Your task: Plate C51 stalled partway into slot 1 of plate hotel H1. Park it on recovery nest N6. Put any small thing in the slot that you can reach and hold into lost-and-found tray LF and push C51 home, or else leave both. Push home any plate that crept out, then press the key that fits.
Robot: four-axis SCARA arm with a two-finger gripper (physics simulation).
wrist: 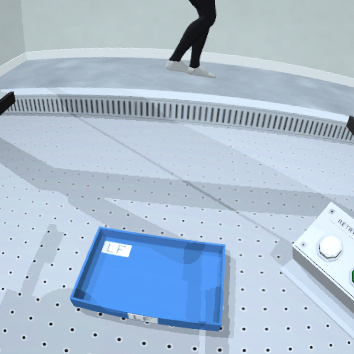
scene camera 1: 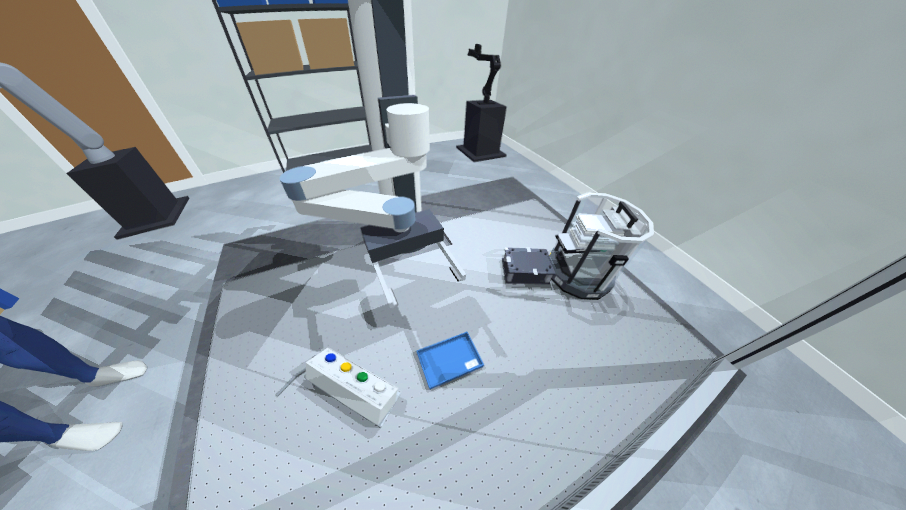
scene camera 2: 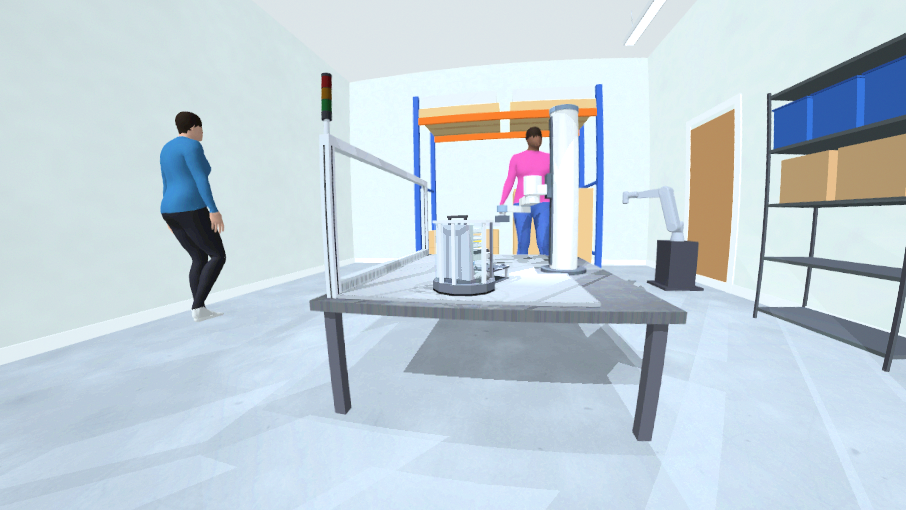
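Note:
My gripper is open, its long fingers wide apart with nothing between them, above the table and short of tray LF. The blue tray LF shows no object inside. Plate hotel H1 stands at the right in scene camera 1, with several pale plates stacked inside. One low in the stack seems to stick out toward the dark nest, which bears no plate. Plate labels, C51 and any small thing in slot 1 cannot be made out. Neither hotel nor nest shows in the wrist view.
The white key box stands beside the tray with blue, yellow, green and white keys. A slotted guard base runs along the table edge. The arm's column rises from the table. A person in blue stands beyond the guard.

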